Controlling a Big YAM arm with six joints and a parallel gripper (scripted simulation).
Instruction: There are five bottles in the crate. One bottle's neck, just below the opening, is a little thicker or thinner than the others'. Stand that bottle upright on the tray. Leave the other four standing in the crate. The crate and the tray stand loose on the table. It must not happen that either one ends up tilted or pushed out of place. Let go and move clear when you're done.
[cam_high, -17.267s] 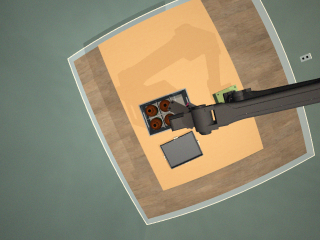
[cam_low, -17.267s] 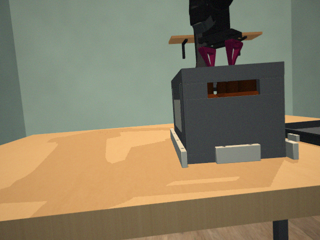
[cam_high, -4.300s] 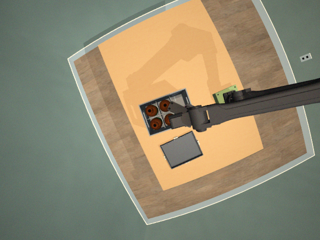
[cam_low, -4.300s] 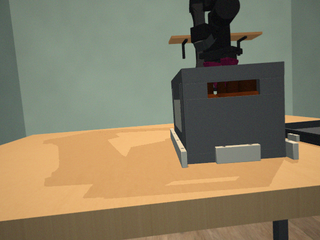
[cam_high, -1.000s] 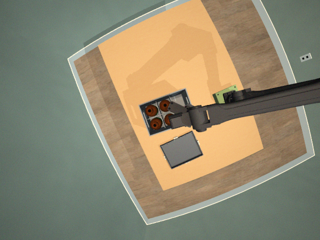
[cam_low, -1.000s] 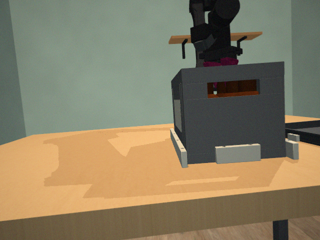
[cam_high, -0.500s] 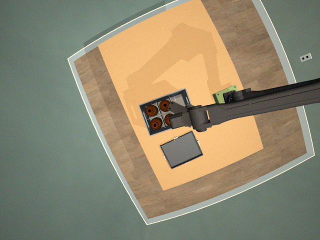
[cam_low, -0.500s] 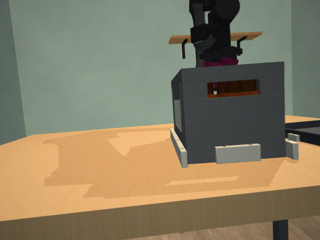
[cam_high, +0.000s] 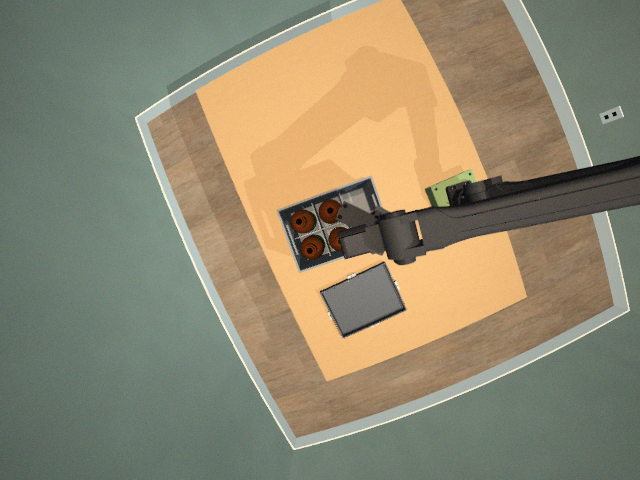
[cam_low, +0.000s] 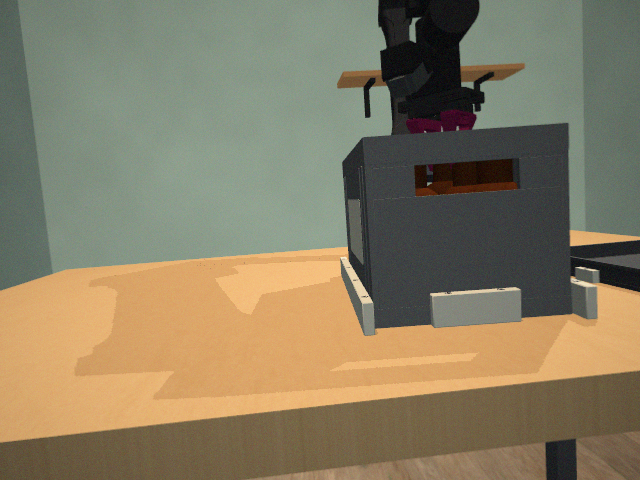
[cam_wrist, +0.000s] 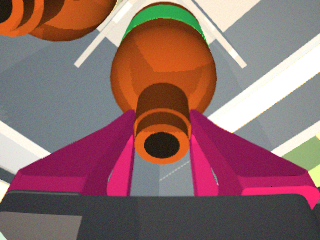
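The dark grey crate lies 100 mm ahead of my hand, 80 mm below it and 40 mm to the right of it. Round my hand: grey tray: 240 mm to the left, 150 mm below, 80 mm ahead.
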